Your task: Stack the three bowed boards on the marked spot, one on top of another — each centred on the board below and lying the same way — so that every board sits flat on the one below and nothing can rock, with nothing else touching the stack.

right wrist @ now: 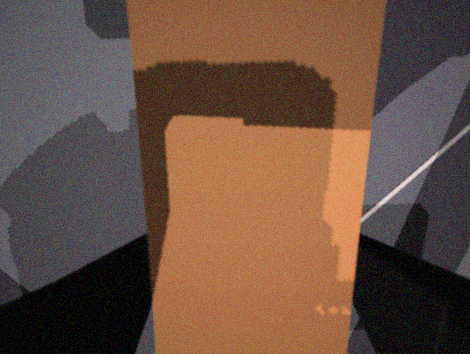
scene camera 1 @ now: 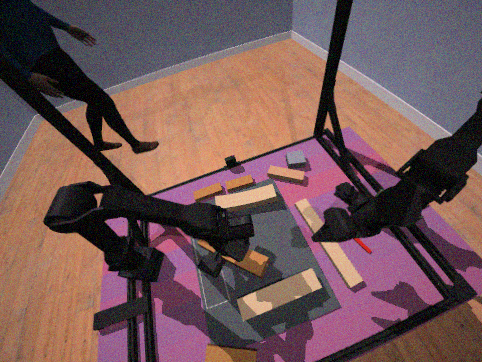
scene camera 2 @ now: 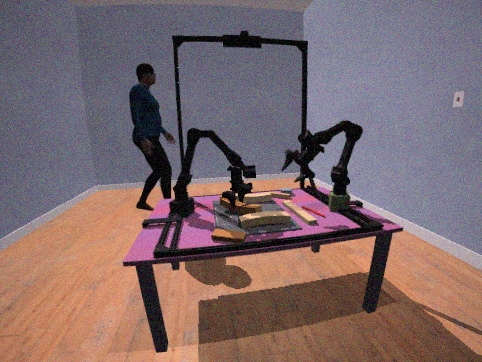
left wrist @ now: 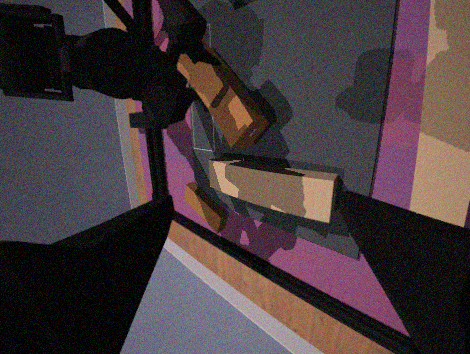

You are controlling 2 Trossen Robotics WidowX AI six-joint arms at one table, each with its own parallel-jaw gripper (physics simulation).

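Where they show: left gripper, fingertip midpoint: (scene camera 1: 322, 238) (scene camera 2: 288, 176) (left wrist: 256, 201); right gripper, fingertip midpoint: (right wrist: 249, 243) (scene camera 2: 237, 206) (left wrist: 211, 79); left arm's base, link origin: (scene camera 2: 339, 193); right arm's base, link origin: (scene camera 1: 135, 261) (scene camera 2: 181, 200).
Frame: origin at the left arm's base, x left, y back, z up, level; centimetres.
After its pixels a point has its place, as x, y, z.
My right gripper (scene camera 1: 223, 256) {17.3, -54.8, -5.0} (scene camera 2: 233, 197) {17.3, -54.8, -5.0} is shut on one end of the brown bowed board (scene camera 1: 252, 261) {20.6, -46.2, -3.0} (scene camera 2: 241, 207) {21.9, -51.3, -3.8} (left wrist: 223, 102) {19.2, -48.6, -3.2} (right wrist: 255, 211) {18.1, -53.0, -3.2}. The board lies slantwise low over the grey mat (scene camera 1: 290, 230) {7.8, -34.3, -8.6}, its held end by the white-outlined marked spot (scene camera 1: 201, 280) {27.1, -63.3, -8.6} (left wrist: 202, 149) {33.5, -56.8, -8.6}. A pale bowed board (scene camera 1: 247, 197) {-2.9, -50.4, -4.6} (scene camera 2: 257, 197) {-1.0, -47.5, -5.3} lies at the mat's far edge. Another pale bowed board (scene camera 1: 279, 294) {28.8, -37.8, -3.5} (scene camera 2: 265, 217) {31.3, -37.1, -4.2} (left wrist: 276, 187) {25.9, -34.1, -3.7} lies at the mat's near edge. My left gripper (scene camera 1: 320, 235) {17.1, -28.1, 12.5} (scene camera 2: 290, 161) is open and empty, raised high at the right.
A long tan plank (scene camera 1: 327, 242) {11.8, -22.5, -7.0} (scene camera 2: 298, 212) {14.7, -22.3, -7.1} and a red pen (scene camera 1: 362, 246) {12.0, -11.0, -8.8} lie right of the mat. Two orange blocks (scene camera 1: 208, 191) {-6.4, -67.6, -6.9} (scene camera 1: 239, 182) {-11.4, -55.0, -7.1}, a tan block (scene camera 1: 285, 174) {-15.4, -36.1, -6.6} and a grey block (scene camera 1: 295, 158) {-23.3, -31.8, -5.7} lie behind it. A brown block (scene camera 2: 229, 235) {47.1, -49.5, -6.7} (left wrist: 205, 207) {44.3, -48.7, -6.5} lies near the front edge. A person walks behind the table.
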